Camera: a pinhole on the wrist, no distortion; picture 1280 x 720 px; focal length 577.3 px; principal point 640.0 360.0 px. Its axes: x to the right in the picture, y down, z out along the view. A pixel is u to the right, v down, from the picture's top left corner.
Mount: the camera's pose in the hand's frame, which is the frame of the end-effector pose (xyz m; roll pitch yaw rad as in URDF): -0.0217 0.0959 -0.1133 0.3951 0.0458 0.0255
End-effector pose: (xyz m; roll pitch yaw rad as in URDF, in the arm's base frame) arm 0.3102 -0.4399 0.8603 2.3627 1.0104 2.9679
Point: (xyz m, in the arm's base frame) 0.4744 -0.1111 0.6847
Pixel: 759.6 634.1
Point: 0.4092 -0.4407 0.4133
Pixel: 1044.7 170.1
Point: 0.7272 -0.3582 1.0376
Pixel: 125.1 371.2
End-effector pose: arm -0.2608 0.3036 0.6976 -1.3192 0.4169 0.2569
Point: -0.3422 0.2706 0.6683
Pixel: 322.1 348.1
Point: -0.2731 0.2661 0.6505
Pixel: 753.3 198.4
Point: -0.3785 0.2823 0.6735
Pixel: 172.4 457.2
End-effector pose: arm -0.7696 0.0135 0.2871 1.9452 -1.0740 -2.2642
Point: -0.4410 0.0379 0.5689
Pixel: behind the camera
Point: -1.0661 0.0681 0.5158
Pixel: 1082.2 554.7
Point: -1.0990 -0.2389 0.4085
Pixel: 1039.4 96.2
